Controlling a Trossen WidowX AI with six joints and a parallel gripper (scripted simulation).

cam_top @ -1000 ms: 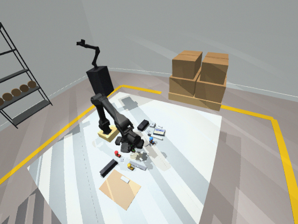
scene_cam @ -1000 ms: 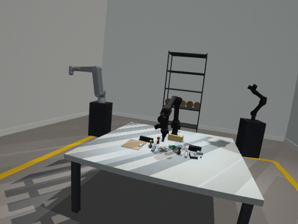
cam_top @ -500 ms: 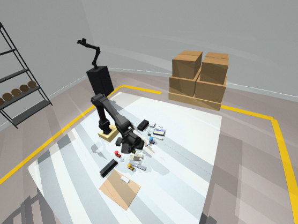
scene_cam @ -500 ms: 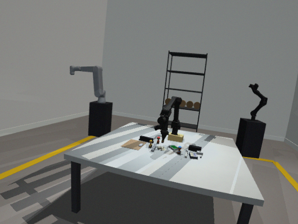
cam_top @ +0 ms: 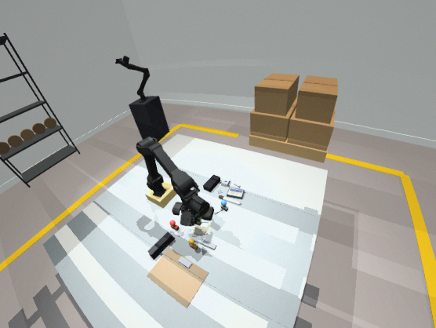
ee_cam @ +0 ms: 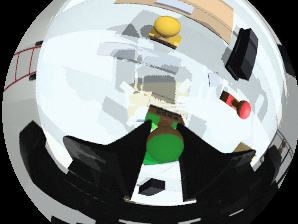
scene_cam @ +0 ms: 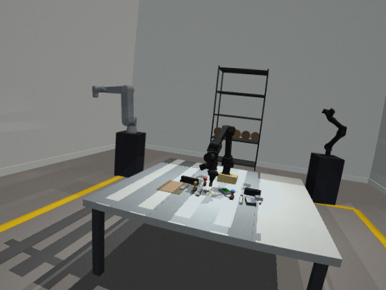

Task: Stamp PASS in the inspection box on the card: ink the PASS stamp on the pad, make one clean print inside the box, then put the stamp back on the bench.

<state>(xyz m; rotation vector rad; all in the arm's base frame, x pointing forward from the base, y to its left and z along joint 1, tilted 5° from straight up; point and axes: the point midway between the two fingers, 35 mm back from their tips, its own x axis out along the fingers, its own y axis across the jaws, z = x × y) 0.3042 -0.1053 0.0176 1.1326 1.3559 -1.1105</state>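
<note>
Right now the white card is 70 mm below my gripper tip and 10 mm ahead of it. The rest, counted from my gripper tip: yellow-knobbed stamp 100 mm to the right, 40 mm below, 20 mm ahead; grey bar 70 mm to the right, 60 mm below, 60 mm ahead; green-knobbed stamp right at my gripper tip.
</note>
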